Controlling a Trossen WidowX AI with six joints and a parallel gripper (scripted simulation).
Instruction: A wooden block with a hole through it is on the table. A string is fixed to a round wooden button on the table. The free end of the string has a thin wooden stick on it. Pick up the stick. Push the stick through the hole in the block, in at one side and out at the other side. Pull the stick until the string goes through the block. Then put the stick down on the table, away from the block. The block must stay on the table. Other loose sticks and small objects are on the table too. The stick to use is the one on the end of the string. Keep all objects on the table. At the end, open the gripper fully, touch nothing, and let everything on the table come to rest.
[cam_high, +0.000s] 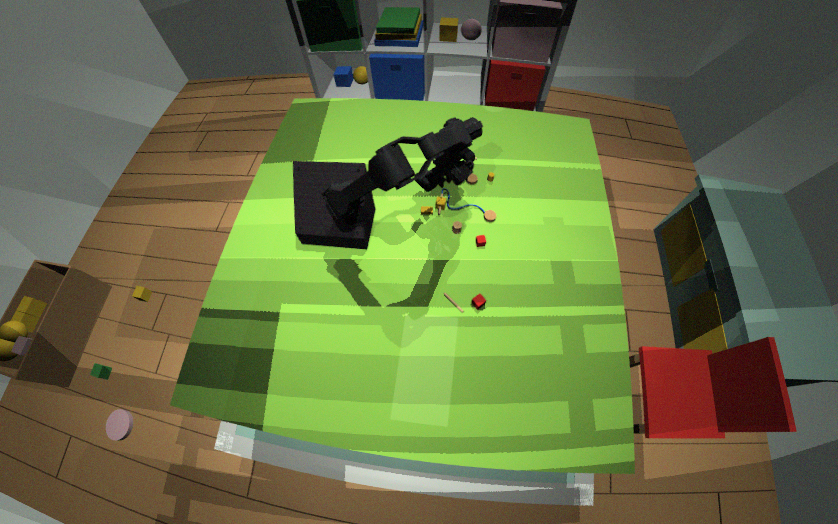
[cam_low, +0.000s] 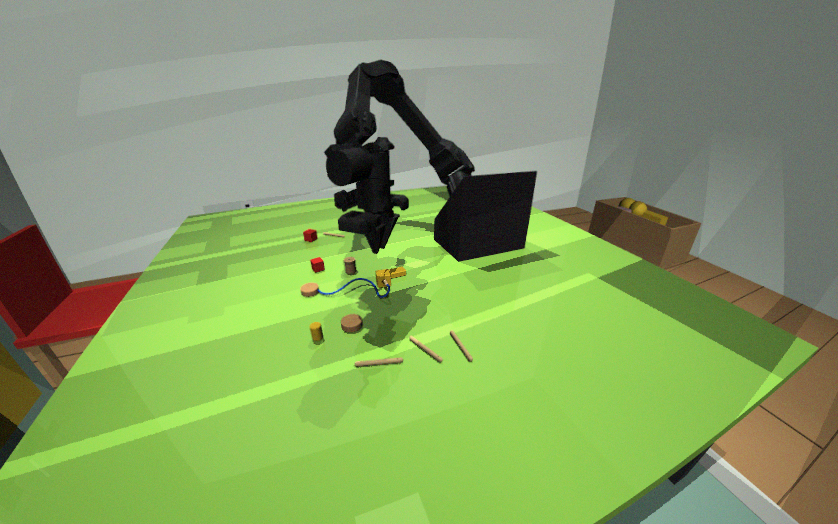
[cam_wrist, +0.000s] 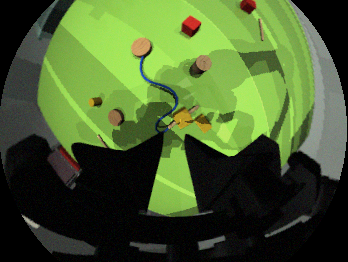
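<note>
Right now the thin wooden stick is 10 mm behind my gripper tip and 80 mm below it. Also, from my gripper tip: yellow cylinder 140 mm ahead, 130 mm to the left, 80 mm below; then round wooden button 160 mm ahead, 20 mm to the right, 90 mm below; then brown cylinder 60 mm ahead, 100 mm to the right, 80 mm below.
</note>
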